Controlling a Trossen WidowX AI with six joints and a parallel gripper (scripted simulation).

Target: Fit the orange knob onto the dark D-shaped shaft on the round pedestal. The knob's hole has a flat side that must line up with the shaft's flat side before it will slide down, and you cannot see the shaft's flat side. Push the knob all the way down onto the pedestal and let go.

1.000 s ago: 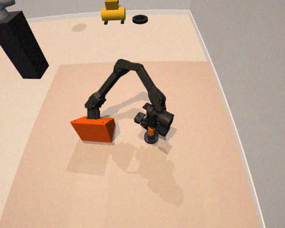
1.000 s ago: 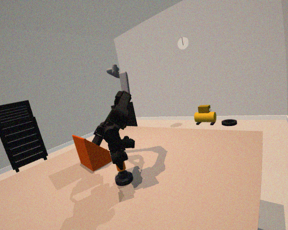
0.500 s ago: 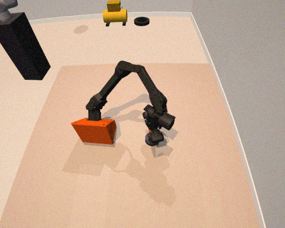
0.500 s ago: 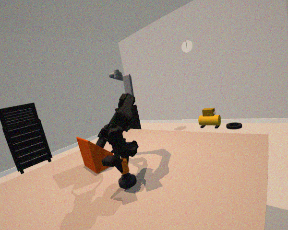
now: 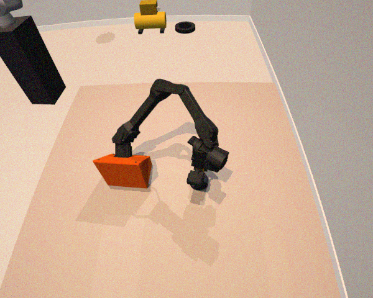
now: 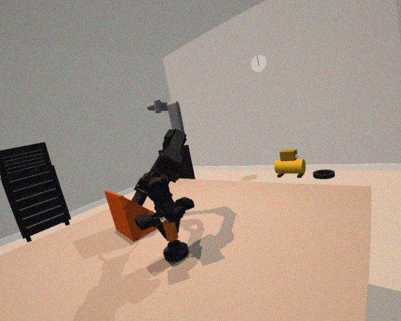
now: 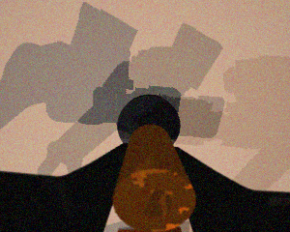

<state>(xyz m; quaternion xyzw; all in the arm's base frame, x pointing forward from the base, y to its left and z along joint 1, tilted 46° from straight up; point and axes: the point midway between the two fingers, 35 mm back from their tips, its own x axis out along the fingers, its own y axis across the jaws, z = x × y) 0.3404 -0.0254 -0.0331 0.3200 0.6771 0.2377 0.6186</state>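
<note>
The orange knob is 20 mm above my gripper tip. The rest, counted from my gripper tip: dark round pedestal: 40 mm below.
</note>
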